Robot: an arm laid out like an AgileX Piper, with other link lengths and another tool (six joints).
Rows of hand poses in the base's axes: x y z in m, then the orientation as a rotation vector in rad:
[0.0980, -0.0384, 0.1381, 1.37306, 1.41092, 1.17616]
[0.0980, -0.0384, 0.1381, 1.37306, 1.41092, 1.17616]
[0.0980, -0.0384, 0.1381, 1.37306, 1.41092, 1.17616]
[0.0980, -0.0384, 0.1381, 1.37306, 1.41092, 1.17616]
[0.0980, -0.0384, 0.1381, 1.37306, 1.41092, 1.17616]
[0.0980, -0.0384, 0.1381, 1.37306, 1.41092, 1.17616]
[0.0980, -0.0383, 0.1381, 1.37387, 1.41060, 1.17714]
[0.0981, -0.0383, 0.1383, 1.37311, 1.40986, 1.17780]
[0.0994, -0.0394, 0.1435, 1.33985, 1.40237, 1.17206]
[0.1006, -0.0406, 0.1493, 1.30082, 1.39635, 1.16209]
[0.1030, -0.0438, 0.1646, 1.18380, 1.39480, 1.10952]
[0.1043, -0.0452, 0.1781, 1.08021, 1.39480, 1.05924]
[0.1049, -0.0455, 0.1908, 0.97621, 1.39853, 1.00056]
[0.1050, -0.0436, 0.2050, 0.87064, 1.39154, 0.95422]
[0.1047, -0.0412, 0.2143, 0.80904, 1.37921, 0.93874]
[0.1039, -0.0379, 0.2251, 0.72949, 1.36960, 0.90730]
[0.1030, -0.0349, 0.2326, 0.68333, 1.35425, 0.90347]
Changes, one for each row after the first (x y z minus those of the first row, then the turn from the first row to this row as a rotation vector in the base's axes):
[0.0000, 0.0000, 0.0000, 0.00000, 0.00000, 0.00000]
[0.0000, 0.0000, 0.0000, 0.00000, 0.00000, 0.00000]
[0.0000, 0.0000, 0.0000, 0.00000, 0.00000, 0.00000]
[0.0000, 0.0000, 0.0000, 0.00000, 0.00000, 0.00000]
[0.0000, 0.0000, 0.0000, 0.00000, 0.00000, 0.00000]
[0.0000, 0.0001, 0.0000, 0.00114, 0.00010, 0.00009]
[0.0001, 0.0001, 0.0002, 0.00123, -0.00095, 0.00013]
[0.0014, -0.0010, 0.0054, -0.02047, -0.02464, 0.00046]
[0.0026, -0.0022, 0.0112, -0.04841, -0.05008, 0.00131]
[0.0050, -0.0054, 0.0265, -0.14942, -0.11089, 0.00516]
[0.0063, -0.0068, 0.0400, -0.24191, -0.16189, 0.01024]
[0.0069, -0.0071, 0.0527, -0.34115, -0.20744, 0.01631]
[0.0070, -0.0052, 0.0669, -0.43197, -0.26269, 0.02449]
[0.0067, -0.0028, 0.0762, -0.47611, -0.30304, 0.03059]
[0.0059, 0.0005, 0.0870, -0.54183, -0.34759, 0.03833]
[0.0050, 0.0035, 0.0945, -0.56868, -0.38384, 0.04396]

